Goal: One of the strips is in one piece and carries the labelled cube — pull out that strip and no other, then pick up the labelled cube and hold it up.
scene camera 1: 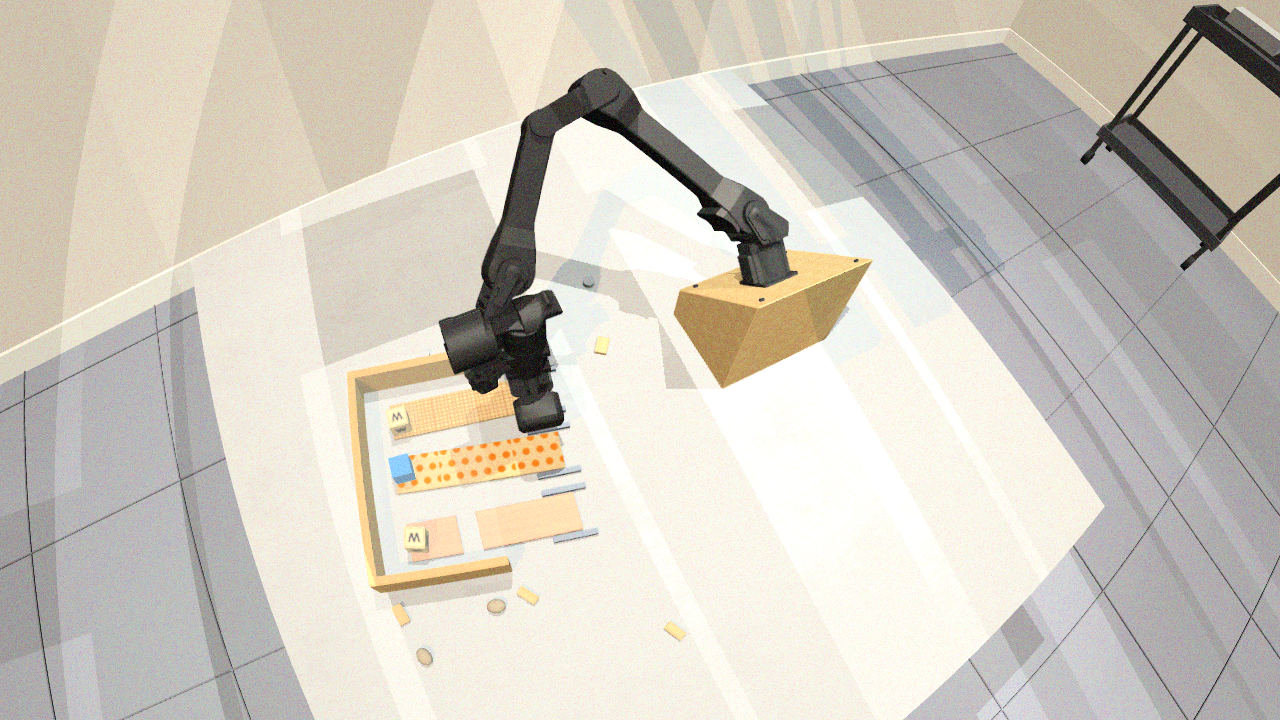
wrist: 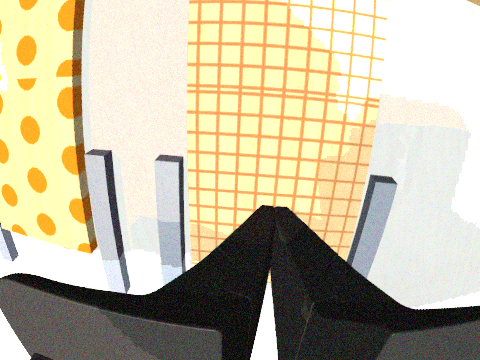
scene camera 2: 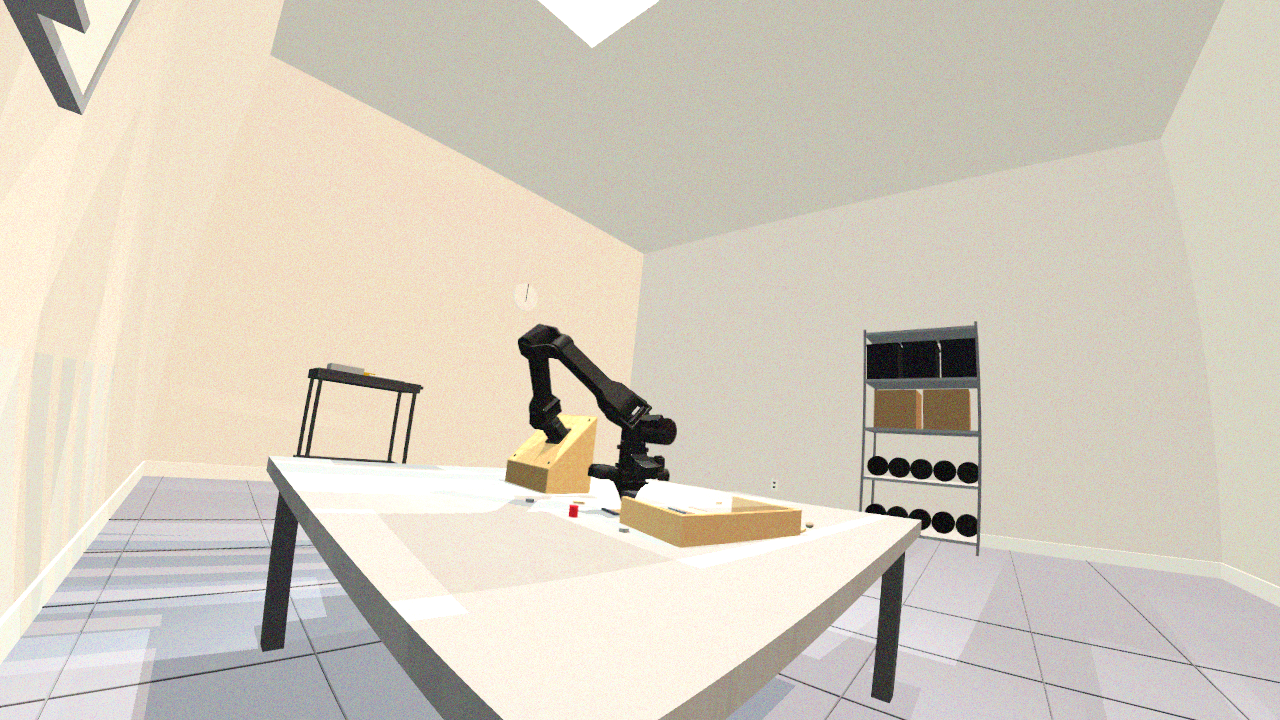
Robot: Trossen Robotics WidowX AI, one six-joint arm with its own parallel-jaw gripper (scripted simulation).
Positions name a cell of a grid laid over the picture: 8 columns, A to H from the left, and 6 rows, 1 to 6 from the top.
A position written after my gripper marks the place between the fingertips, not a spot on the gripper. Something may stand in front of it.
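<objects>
My gripper is visible in scene camera 1 (D4), scene camera 2 (D5) and the wrist view (E4).
</objects>
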